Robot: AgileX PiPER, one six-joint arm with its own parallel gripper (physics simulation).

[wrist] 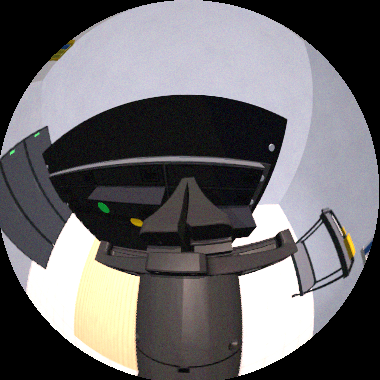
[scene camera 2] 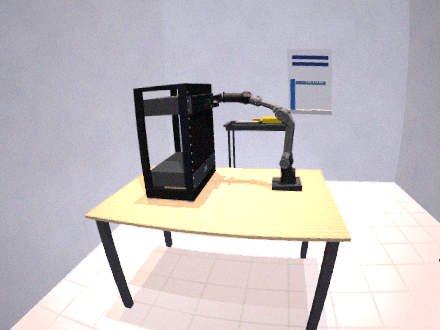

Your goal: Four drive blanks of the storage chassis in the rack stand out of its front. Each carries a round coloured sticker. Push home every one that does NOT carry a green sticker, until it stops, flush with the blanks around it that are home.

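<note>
The storage chassis [scene camera 2: 198,104] [wrist: 125,172] sits high in the black rack [scene camera 2: 188,165]. In the wrist view, a blank [wrist: 127,195] with a green sticker [wrist: 103,207] stands out at left. A yellow sticker [wrist: 136,222] shows below and right of it, left of the fingers; its blank's edges are too dark to tell. Another blank [wrist: 237,216] stands out right of the fingers, its sticker hidden. A small red sticker [scene camera 2: 216,104] shows beside the gripper in the scene view. My gripper [scene camera 2: 216,98] [wrist: 188,184] is shut and empty, fingertips close before the chassis face; contact cannot be told.
A lower unit [scene camera 2: 167,177] sits in the rack's base. The rack stands on the wooden table [scene camera 2: 250,215]. A side table [scene camera 2: 255,126] [wrist: 336,242] with a yellow object [scene camera 2: 272,120] [wrist: 349,243] stands behind. Grey panels with green lights [wrist: 30,195] show at the wrist view's left.
</note>
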